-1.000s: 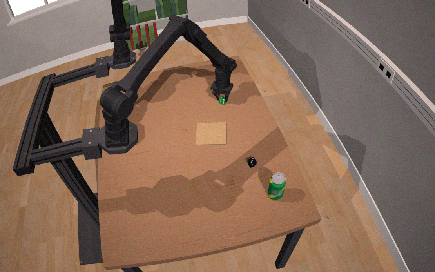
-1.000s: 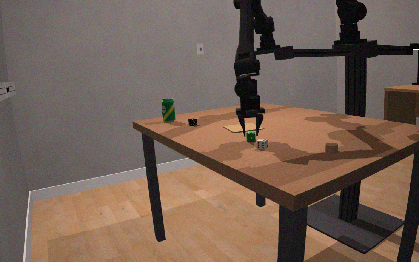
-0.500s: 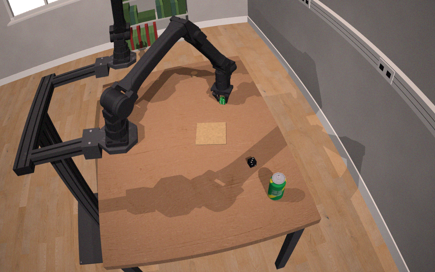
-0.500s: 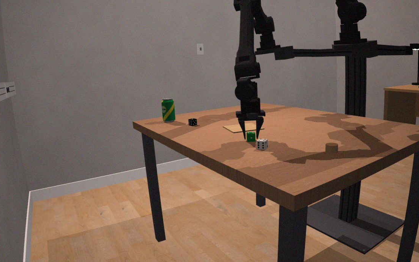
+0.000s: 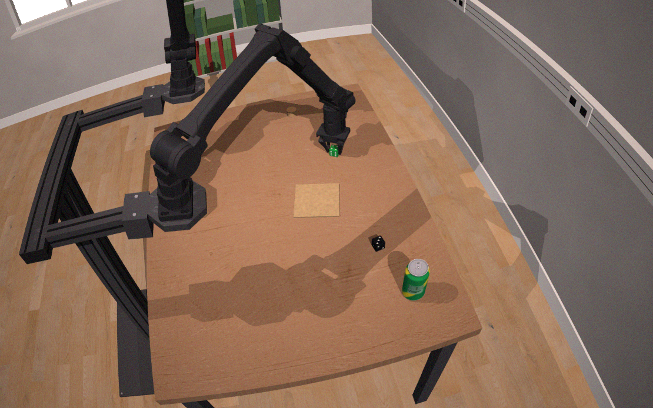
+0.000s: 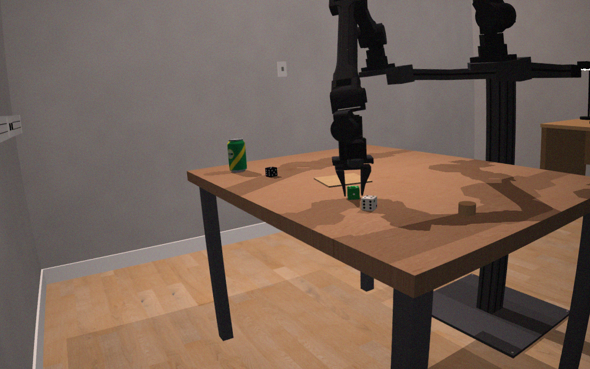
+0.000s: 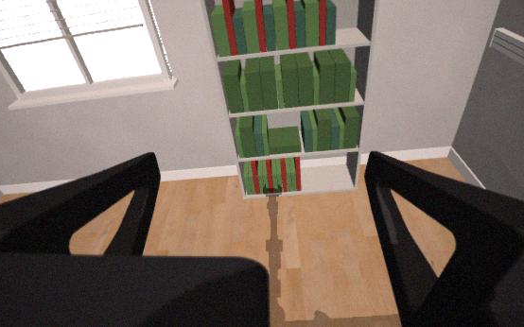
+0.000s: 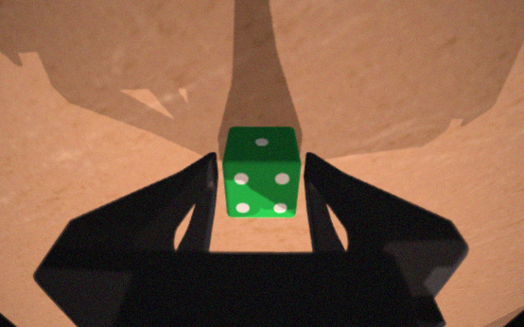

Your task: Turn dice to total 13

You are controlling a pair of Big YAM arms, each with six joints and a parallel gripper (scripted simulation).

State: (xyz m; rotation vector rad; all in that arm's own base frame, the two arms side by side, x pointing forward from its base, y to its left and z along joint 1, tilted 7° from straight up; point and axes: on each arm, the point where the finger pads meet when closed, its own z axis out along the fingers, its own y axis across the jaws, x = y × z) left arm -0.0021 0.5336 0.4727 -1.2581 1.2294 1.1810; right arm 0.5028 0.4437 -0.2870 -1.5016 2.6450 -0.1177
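The green die lies right at my right hand. From my right hand the other things lie so: small wooden cylinder: 29 cm to the left, 10 cm behind; mat: 20 cm to the right, 11 cm behind, 1 cm below.
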